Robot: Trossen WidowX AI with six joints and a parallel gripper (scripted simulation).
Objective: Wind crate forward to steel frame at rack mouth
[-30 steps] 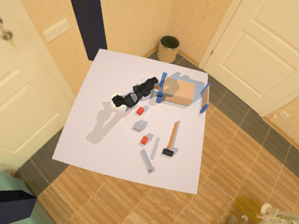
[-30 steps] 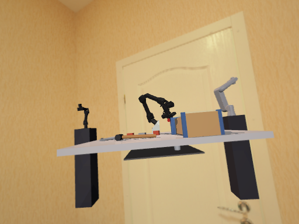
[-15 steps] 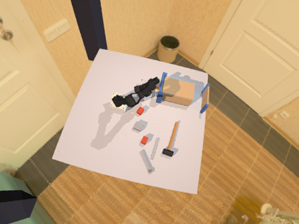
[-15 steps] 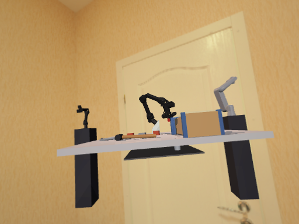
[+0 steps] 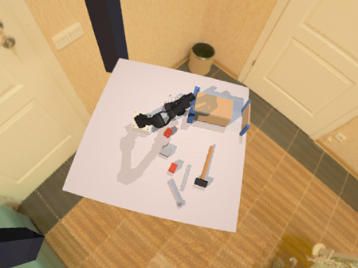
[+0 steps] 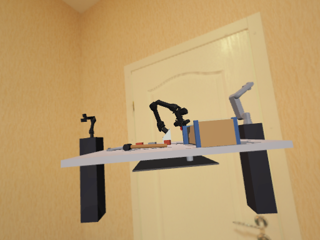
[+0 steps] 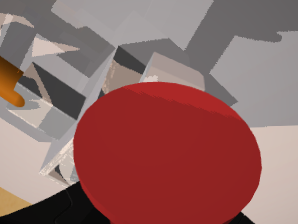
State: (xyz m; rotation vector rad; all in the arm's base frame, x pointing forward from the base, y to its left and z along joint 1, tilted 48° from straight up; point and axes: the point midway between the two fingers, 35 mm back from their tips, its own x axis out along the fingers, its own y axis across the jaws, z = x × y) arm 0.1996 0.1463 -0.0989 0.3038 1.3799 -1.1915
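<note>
Right now my gripper tip is 1 cm past the winch handle, 2 cm to the right of it and 3 cm above it. From my gripper tip the other things lie so: red knob 1 cm ahead, 1 cm to the right; blue frame 13 cm ahead, 9 cm to the left, 2 cm below; white winch 5 cm behind, 7 cm to the left, 10 cm below.
</note>
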